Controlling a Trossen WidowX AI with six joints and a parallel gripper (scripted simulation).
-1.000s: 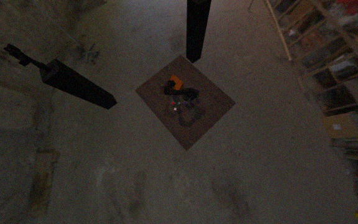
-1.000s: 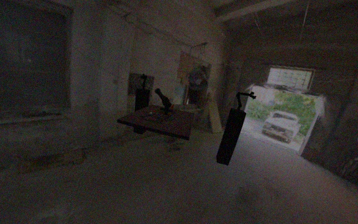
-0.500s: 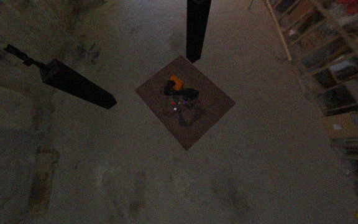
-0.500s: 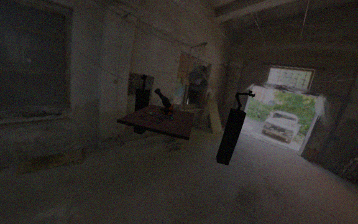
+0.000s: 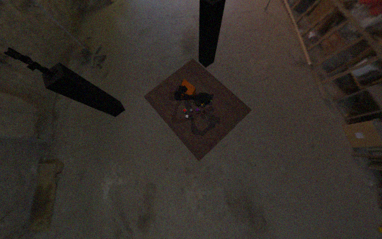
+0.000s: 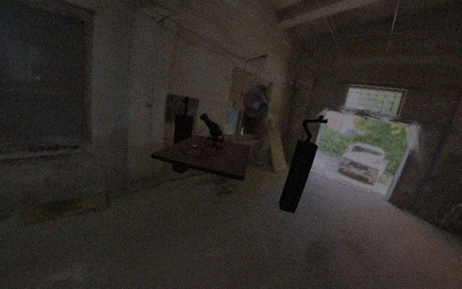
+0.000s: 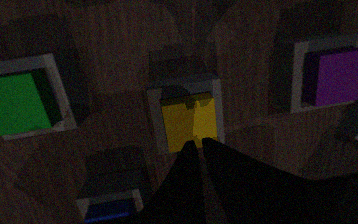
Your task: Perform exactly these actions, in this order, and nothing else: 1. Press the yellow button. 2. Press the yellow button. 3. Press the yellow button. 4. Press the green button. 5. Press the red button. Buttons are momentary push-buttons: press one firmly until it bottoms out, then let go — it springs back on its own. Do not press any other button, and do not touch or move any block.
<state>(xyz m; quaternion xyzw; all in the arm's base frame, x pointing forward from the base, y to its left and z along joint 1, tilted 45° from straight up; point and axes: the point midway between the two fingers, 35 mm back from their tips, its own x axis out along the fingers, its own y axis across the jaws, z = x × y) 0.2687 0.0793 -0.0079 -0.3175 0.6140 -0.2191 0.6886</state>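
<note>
My gripper tip is now 30 mm above the yellow button. Also, from my gripper tip: green button: 20 mm ahead, 100 mm to the left, 30 mm below; red button: 60 mm behind, 220 mm to the right, 30 mm below; purple button: 20 mm ahead, 90 mm to the right, 30 mm below.
</note>
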